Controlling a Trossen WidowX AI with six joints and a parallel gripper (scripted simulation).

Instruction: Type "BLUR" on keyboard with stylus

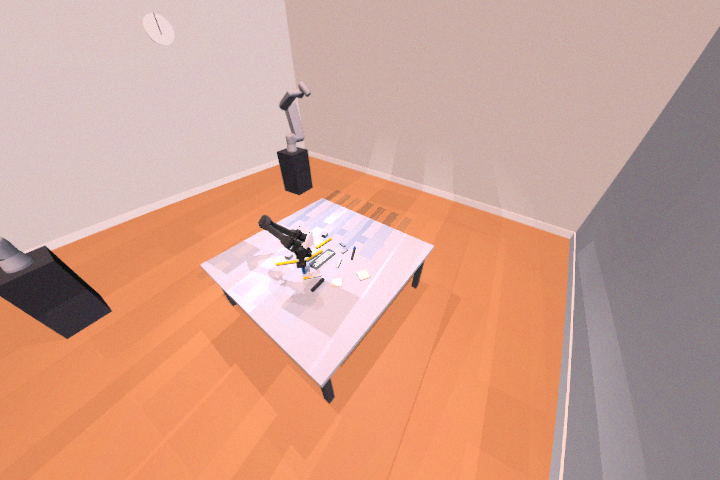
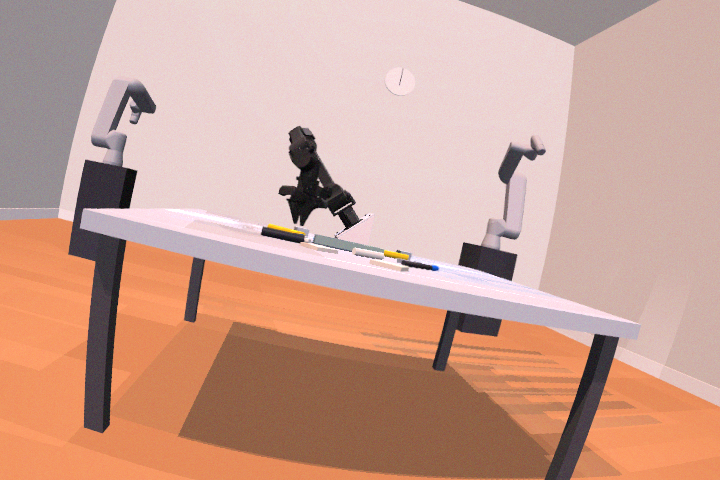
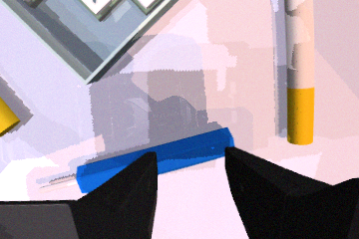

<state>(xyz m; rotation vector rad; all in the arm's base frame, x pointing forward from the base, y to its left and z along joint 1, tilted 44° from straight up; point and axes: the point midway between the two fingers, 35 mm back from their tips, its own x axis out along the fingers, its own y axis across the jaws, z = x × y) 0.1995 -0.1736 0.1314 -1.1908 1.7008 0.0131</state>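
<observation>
The blue stylus is 5 cm behind my gripper tip, 4 cm below it and 2 cm to the left of it.
</observation>
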